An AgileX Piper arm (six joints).
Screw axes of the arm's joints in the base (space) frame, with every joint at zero. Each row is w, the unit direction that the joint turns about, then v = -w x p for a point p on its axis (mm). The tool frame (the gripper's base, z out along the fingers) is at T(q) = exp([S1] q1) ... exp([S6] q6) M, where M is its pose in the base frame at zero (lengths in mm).
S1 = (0, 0, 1, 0, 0, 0)
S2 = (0, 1, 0, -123, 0, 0)
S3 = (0, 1, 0, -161.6, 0, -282.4)
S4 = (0.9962, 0, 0.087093, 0, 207.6, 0)
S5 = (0, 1, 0, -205.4, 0, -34.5)
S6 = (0.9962, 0, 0.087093, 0, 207.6, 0)
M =
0.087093 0 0.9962 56.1
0 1 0 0
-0.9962 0 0.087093 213.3
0 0 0 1
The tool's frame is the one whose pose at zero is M.
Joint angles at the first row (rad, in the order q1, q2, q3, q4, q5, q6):
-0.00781, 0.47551, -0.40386, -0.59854, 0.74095, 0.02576
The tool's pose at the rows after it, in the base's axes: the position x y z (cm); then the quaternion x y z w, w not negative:
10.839, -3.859, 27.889, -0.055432, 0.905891, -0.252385, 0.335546
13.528, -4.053, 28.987, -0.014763, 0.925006, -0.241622, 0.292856
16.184, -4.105, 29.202, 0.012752, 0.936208, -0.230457, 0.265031
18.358, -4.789, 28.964, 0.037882, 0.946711, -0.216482, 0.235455
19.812, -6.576, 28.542, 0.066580, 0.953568, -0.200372, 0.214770
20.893, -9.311, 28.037, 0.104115, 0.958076, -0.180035, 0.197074
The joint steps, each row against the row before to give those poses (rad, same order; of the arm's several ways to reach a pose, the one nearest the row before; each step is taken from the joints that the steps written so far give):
0.00004, 0.17747, -0.12412, 0.01064, 0.10480, 0.08247
-0.00008, 0.15873, -0.10953, 0.00689, 0.06633, 0.07806
-0.00236, 0.13347, -0.07723, 0.01036, 0.01860, 0.06076
-0.05195, 0.11026, -0.06332, 0.04817, -0.00002, -0.00888
-0.11010, 0.08201, -0.04573, 0.07469, -0.03116, -0.06908
-0.14278, 0.08256, -0.04927, 0.09700, -0.03416, -0.09938

